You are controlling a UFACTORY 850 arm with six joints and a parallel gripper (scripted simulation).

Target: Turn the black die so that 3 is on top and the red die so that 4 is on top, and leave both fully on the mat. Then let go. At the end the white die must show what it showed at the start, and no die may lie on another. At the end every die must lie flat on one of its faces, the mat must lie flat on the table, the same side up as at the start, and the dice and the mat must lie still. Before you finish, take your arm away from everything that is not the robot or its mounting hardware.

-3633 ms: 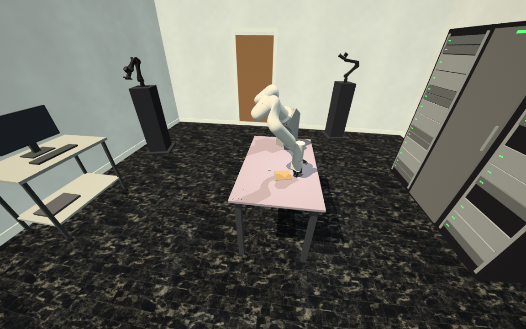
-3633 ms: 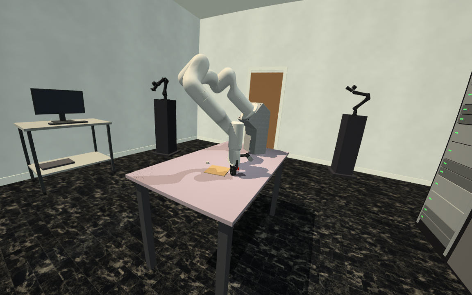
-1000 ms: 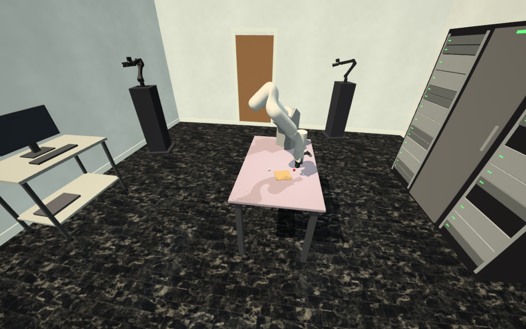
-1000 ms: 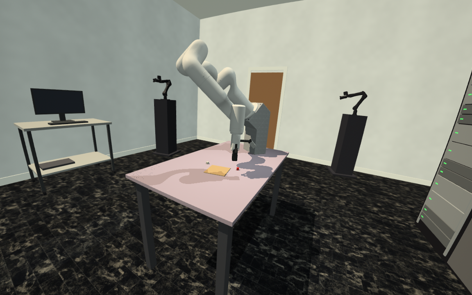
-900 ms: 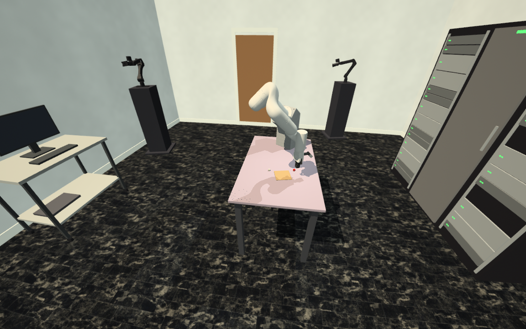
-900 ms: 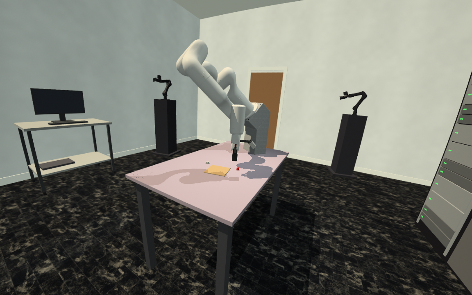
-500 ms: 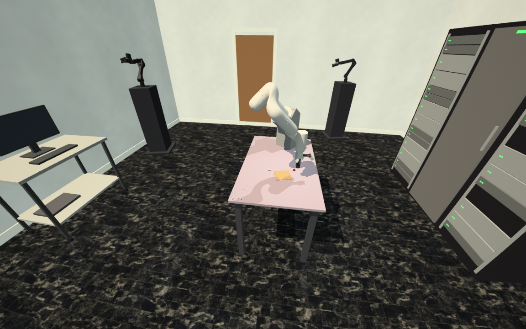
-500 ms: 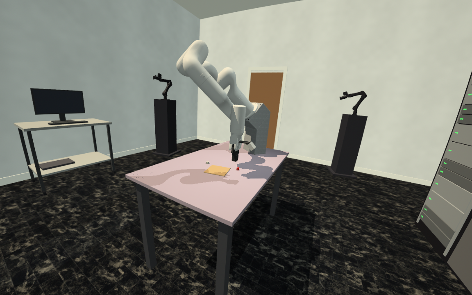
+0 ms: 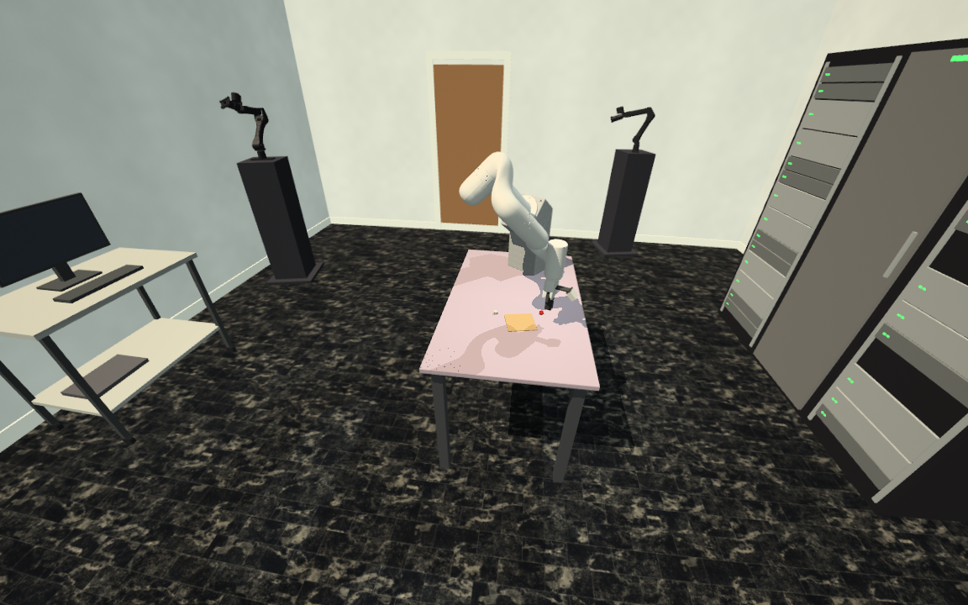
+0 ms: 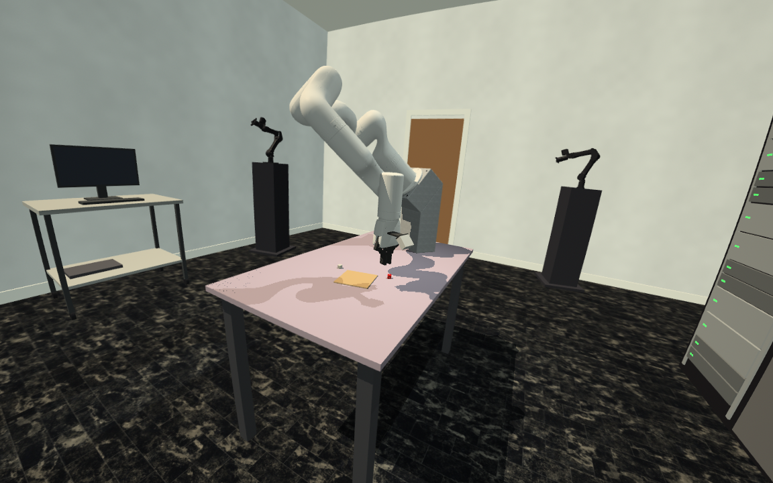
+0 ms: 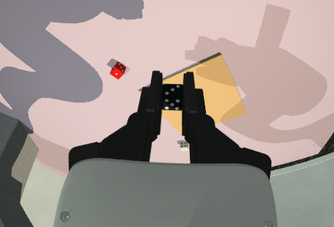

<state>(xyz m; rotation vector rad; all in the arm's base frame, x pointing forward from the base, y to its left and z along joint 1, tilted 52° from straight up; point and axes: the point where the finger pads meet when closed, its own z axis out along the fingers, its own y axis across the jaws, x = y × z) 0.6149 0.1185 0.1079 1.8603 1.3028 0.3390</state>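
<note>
The red die lies 100 mm behind my hand and 110 mm below it. The rest, counted from my hand: mat 30 mm behind, 120 mm to the right, 120 mm below; white die 120 mm behind, 240 mm to the right, 110 mm below; black die 10 mm to the right, 10 mm below.
</note>
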